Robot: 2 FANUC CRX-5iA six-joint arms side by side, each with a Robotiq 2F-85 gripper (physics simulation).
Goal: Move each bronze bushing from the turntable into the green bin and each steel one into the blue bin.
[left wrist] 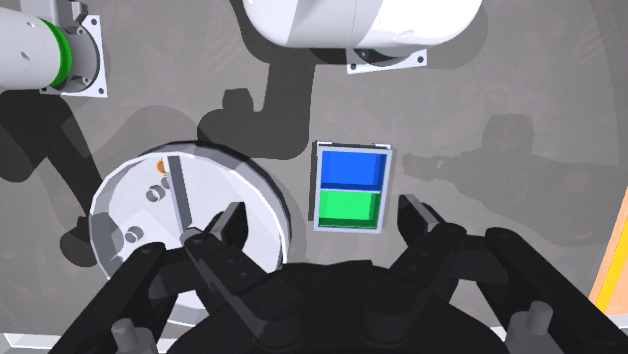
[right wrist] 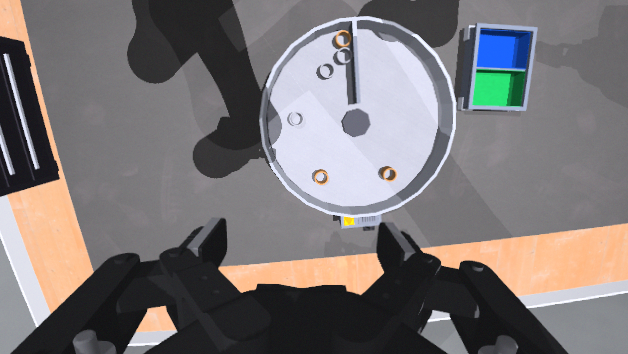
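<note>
The round white turntable (left wrist: 225, 185) (right wrist: 405, 100) carries three bronze and three steel bushings in the right wrist view. One bronze bushing (left wrist: 158, 167) (right wrist: 337, 40) is by the divider wall, with a steel one (right wrist: 338, 59) beside it. Other steel bushings stand at upper left (right wrist: 320, 73) and left (right wrist: 290, 120); two bronze ones are at the near side (right wrist: 321, 183) (right wrist: 395, 174). The blue bin (left wrist: 351, 168) (right wrist: 502, 48) adjoins the green bin (left wrist: 347, 206) (right wrist: 492, 89); no bushing shows in either. My left gripper (left wrist: 322, 213) and right gripper (right wrist: 302, 236) are open, empty and high above the table.
The divider wall (left wrist: 179, 195) (right wrist: 356, 65) runs from the turntable's hub to its rim. A small box with a yellow label (right wrist: 361, 221) sits at the rim's near side. White arm parts (left wrist: 360, 20) (left wrist: 25, 50) show at the top. A black slotted object (right wrist: 25, 120) is at the left.
</note>
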